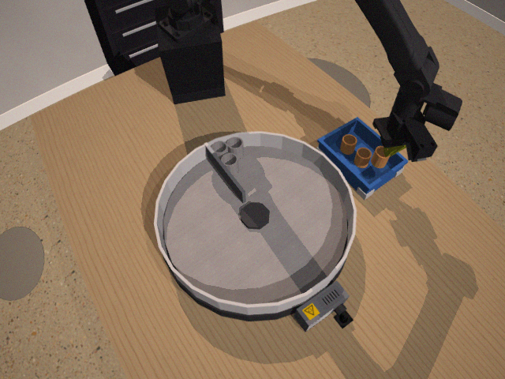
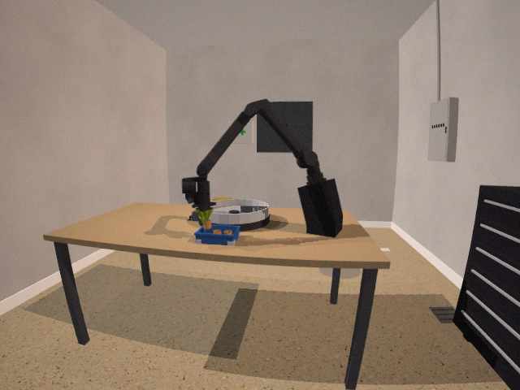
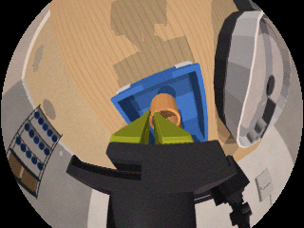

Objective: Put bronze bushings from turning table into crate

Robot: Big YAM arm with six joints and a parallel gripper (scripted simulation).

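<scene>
Right now my hand is 60 mm past the crate and 60 mm above it. From my hand the other things lie so: grey turning table 120 mm behind, 330 mm to the right, 30 mm below.
</scene>
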